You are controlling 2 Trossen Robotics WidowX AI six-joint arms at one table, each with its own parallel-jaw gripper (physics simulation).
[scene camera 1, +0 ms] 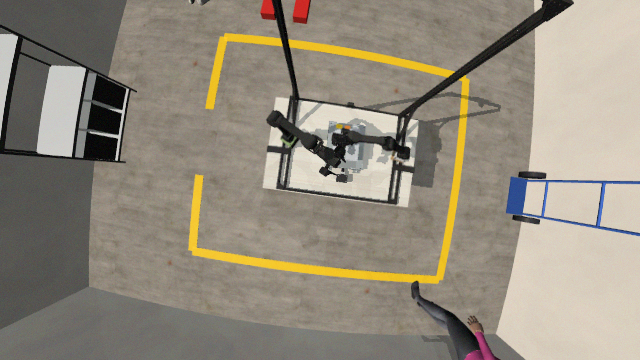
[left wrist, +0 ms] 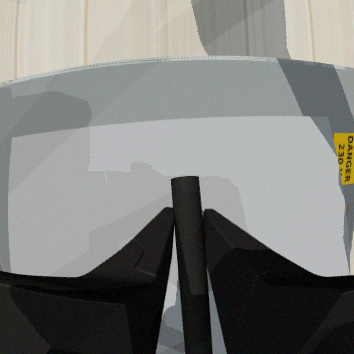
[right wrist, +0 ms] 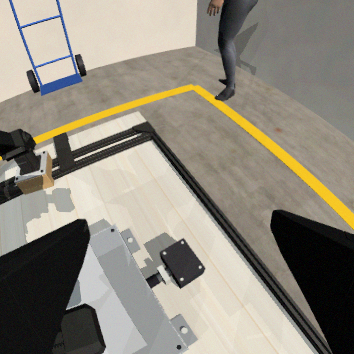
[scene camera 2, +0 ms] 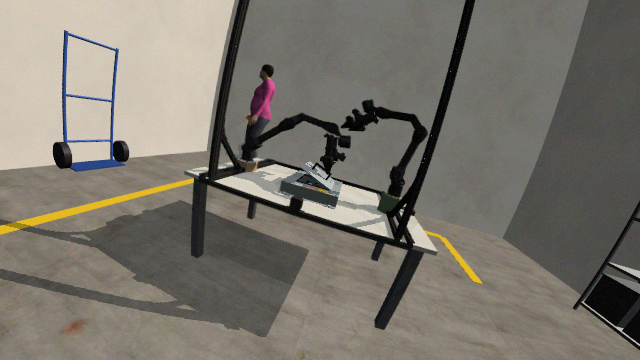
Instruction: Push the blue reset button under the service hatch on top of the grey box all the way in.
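The grey box [scene camera 1: 356, 159] [scene camera 2: 309, 194] [left wrist: 225, 87] [right wrist: 135, 300] lies on the table, partly covered by the arms in scene camera 1. Its light grey service hatch [scene camera 2: 321, 180] stands tilted up over an opening with small coloured parts. The blue reset button cannot be made out. My left gripper [scene camera 2: 328, 172] [left wrist: 187, 216] is shut on the hatch's black handle [left wrist: 185, 192], over a light grey panel in the left wrist view. My right gripper [scene camera 2: 345, 126] [right wrist: 180, 224] is open and empty, high above the box and the left gripper.
A small black box [right wrist: 182, 262] stands beside the grey box. A black frame [scene camera 2: 350, 231] edges the table [scene camera 2: 425, 243], with tall posts. My left arm's base [right wrist: 36, 175] is at the table's far end. A blue hand truck [scene camera 1: 516, 195] [scene camera 2: 92, 165] and a person [scene camera 2: 262, 97] stand beyond the table.
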